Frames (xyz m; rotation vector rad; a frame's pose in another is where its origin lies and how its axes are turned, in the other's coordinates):
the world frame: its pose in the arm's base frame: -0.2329 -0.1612 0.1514 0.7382 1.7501 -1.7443
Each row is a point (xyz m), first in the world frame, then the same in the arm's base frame.
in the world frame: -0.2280 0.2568 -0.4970
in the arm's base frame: 0.1079 0.3374 0.1377
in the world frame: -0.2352 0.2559 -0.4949
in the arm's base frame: 0.1122 0.3353 0.1435
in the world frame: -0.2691 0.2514 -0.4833
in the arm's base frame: 0.1326 0.3238 0.1710
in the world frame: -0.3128 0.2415 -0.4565
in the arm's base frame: 0.1560 0.2971 0.2093
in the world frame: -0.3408 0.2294 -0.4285
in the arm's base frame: 0.1668 0.2691 0.2378
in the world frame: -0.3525 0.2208 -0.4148
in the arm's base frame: 0.1688 0.2554 0.2522
